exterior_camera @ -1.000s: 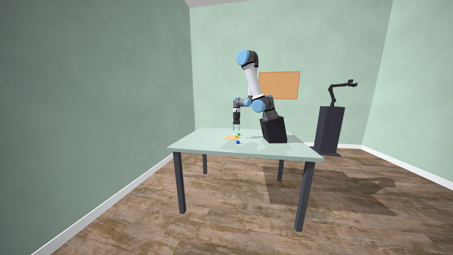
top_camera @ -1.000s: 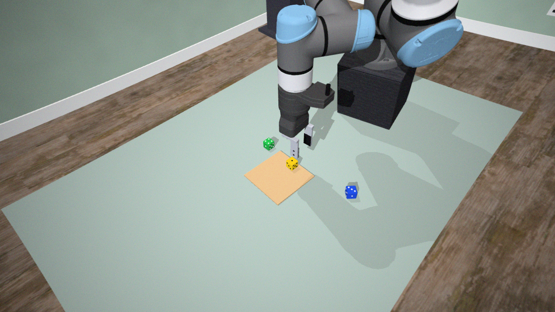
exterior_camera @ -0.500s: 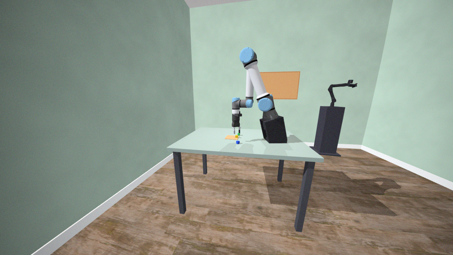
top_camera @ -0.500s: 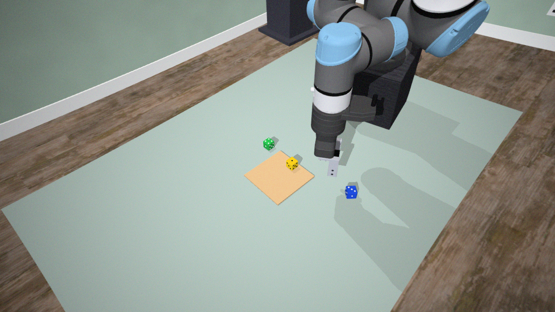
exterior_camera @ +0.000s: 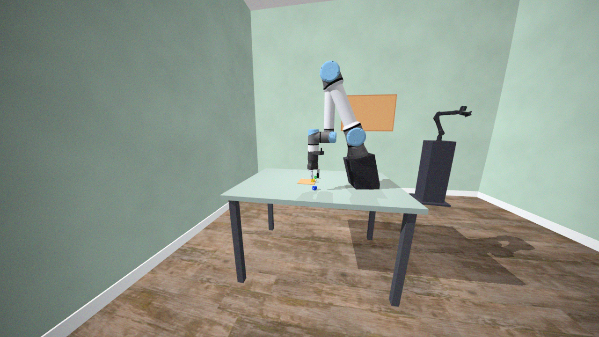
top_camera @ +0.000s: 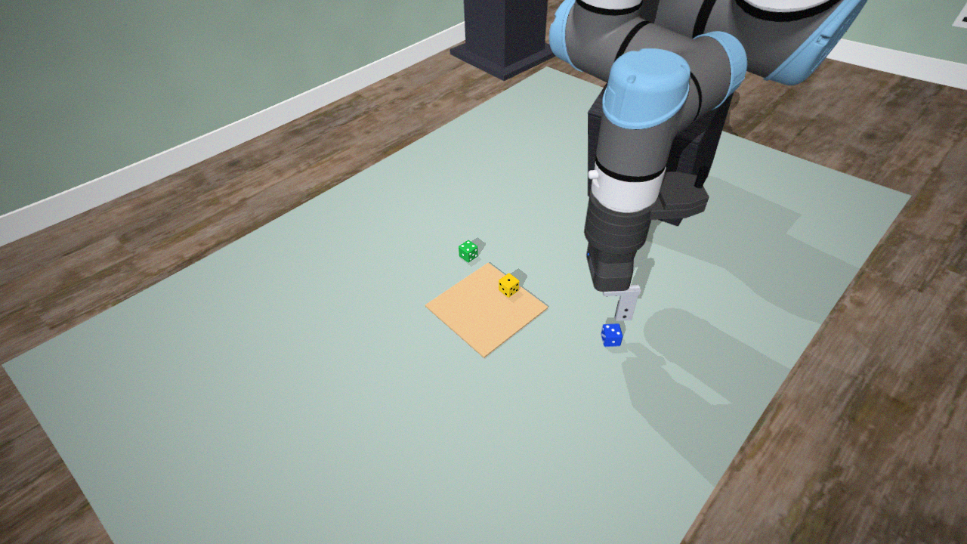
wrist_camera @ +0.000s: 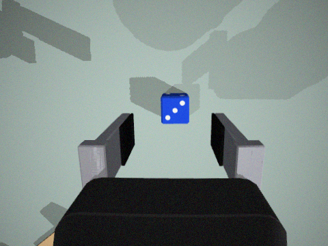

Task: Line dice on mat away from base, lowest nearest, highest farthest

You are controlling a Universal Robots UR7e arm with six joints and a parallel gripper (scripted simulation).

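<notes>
Right now the blue die is 90 mm below my hand. Also, from my hand: yellow die 40 mm ahead, 170 mm to the right, 90 mm below; green die 30 mm ahead, 280 mm to the right, 90 mm below; orange mat 90 mm ahead, 180 mm to the right, 100 mm below.
</notes>
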